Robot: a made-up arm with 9 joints. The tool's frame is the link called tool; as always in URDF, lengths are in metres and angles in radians. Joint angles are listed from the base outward.
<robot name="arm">
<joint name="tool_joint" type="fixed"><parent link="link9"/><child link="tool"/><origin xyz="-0.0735 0.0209 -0.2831" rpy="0 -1.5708 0"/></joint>
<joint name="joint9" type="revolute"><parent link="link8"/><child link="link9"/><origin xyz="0.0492 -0.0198 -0.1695" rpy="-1.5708 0 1.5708"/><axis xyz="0 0 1"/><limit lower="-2.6" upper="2.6"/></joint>
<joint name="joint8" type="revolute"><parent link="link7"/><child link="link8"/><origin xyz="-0.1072 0.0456 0.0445" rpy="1.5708 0 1.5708"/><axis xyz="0 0 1"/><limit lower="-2.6" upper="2.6"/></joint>
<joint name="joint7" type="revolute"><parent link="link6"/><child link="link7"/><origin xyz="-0.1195 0.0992 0.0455" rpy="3.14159 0 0"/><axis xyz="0 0 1"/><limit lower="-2.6" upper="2.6"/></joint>
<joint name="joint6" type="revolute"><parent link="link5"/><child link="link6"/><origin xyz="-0.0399 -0.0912 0.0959" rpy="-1.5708 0 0"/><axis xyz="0 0 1"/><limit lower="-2.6" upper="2.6"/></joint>
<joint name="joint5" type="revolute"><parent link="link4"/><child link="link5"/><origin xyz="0.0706 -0.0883 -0.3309" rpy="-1.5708 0 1.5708"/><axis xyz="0 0 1"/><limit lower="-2.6" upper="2.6"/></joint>
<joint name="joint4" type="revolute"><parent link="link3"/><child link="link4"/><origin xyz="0.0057 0.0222 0.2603" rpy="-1.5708 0 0"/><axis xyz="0 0 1"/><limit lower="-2.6" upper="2.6"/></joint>
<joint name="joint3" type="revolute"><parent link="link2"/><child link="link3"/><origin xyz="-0.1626 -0.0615 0.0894"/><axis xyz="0 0 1"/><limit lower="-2.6" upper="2.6"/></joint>
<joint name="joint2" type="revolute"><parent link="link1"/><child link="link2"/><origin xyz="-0.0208 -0.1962 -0.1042" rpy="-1.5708 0 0"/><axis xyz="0 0 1"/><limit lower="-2.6" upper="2.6"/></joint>
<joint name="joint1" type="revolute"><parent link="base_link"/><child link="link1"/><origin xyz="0 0 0.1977"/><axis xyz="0 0 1"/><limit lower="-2.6" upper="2.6"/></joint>
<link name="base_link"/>
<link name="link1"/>
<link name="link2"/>
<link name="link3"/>
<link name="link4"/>
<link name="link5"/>
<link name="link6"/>
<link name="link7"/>
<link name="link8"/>
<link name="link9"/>
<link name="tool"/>
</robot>
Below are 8 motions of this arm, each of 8 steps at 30 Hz.
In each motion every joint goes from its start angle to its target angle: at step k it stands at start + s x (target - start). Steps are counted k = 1, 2, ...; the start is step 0. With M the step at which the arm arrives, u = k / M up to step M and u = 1 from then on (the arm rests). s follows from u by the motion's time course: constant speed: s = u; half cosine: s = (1 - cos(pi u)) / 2; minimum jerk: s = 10 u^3 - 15 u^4 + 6 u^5.
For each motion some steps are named. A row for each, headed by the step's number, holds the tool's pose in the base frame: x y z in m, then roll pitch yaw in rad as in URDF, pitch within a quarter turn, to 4 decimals.
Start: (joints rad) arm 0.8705 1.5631 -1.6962 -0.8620 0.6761 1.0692 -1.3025 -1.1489 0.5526
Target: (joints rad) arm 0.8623 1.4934 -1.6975 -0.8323 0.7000 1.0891 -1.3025 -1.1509 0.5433
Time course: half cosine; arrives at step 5
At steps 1, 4, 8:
1: -0.2977 -0.1428 0.7608 2.5786 1.0549 -0.2906
4: -0.3310 -0.1649 0.7429 2.6726 1.0095 -0.2241
8: -0.3349 -0.1674 0.7407 2.6828 1.0039 -0.2173

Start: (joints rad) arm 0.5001 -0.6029 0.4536 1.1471 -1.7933 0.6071 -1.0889 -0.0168 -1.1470
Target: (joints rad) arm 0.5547 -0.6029 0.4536 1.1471 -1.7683 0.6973 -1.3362 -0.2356 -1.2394
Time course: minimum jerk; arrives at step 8
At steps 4, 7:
4: -0.3513 0.3135 0.1151 2.9212 -1.1593 3.0525
7: -0.3162 0.2454 0.0854 -3.0783 -1.0600 2.6860

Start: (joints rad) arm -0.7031 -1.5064 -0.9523 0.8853 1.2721 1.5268 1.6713 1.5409 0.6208
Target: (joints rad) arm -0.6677 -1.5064 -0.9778 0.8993 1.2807 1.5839 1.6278 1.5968 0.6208
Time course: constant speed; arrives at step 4
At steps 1, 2, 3, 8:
1: 0.3561 -0.0005 -0.0960 2.4868 -0.2439 1.7936
2: 0.3577 0.0032 -0.1006 2.5096 -0.2382 1.7919
3: 0.3592 0.0069 -0.1051 2.5324 -0.2318 1.7904
8: 0.3607 0.0107 -0.1095 2.5549 -0.2249 1.7892

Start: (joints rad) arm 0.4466 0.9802 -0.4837 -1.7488 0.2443 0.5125 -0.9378 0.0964 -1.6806
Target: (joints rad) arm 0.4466 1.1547 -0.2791 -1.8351 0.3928 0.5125 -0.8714 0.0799 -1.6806
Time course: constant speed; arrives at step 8
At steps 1, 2, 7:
1: 0.2624 -0.1134 0.3705 -1.7471 -0.3766 -2.6327
2: 0.2743 -0.1092 0.3602 -1.7560 -0.4037 -2.6302
7: 0.3251 -0.0919 0.2986 -1.8066 -0.5401 -2.6190

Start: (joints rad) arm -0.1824 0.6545 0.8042 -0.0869 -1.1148 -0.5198 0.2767 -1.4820 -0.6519
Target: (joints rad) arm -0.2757 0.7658 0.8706 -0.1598 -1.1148 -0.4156 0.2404 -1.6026 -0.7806
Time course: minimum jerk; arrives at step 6
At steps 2, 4, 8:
2: 0.6697 0.0758 -0.0555 3.1161 -0.0081 1.8706
4: 0.6688 0.0657 -0.1138 3.0357 -0.1473 1.7674
8: 0.6677 0.0625 -0.1341 3.0094 -0.1977 1.7273

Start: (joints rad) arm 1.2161 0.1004 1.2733 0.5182 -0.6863 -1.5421 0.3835 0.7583 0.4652
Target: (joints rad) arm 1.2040 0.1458 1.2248 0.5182 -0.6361 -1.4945 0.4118 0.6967 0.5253
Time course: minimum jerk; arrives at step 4
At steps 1, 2, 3, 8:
1: -0.1849 0.2506 -0.3733 -1.1402 -0.7781 -0.4112
2: -0.1822 0.2588 -0.3690 -1.0988 -0.7771 -0.4253
3: -0.1798 0.2670 -0.3648 -1.0577 -0.7757 -0.4393
8: -0.1792 0.2691 -0.3637 -1.0470 -0.7753 -0.4429

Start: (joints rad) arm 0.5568 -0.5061 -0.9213 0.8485 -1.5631 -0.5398 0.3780 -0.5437 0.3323
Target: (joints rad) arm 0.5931 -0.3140 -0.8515 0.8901 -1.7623 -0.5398 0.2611 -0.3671 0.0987
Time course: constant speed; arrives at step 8
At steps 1, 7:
1: -0.8059 -0.5291 0.2620 2.5712 -0.6534 0.4738
7: -0.7807 -0.5339 0.3747 2.5108 -0.5299 0.3748

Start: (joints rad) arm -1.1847 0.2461 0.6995 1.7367 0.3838 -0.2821 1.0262 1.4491 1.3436
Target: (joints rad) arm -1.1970 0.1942 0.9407 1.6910 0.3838 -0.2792 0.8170 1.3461 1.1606
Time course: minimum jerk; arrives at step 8
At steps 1, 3, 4, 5, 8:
1: -0.2175 0.1396 -0.0741 -1.6681 -0.3649 -1.2652
3: -0.2078 0.1489 -0.0974 -1.6507 -0.3403 -1.2763
4: -0.1982 0.1590 -0.1169 -1.6354 -0.3180 -1.2887
5: -0.1877 0.1710 -0.1358 -1.6203 -0.2945 -1.3035
8: -0.1735 0.1882 -0.1574 -1.6023 -0.2640 -1.3246

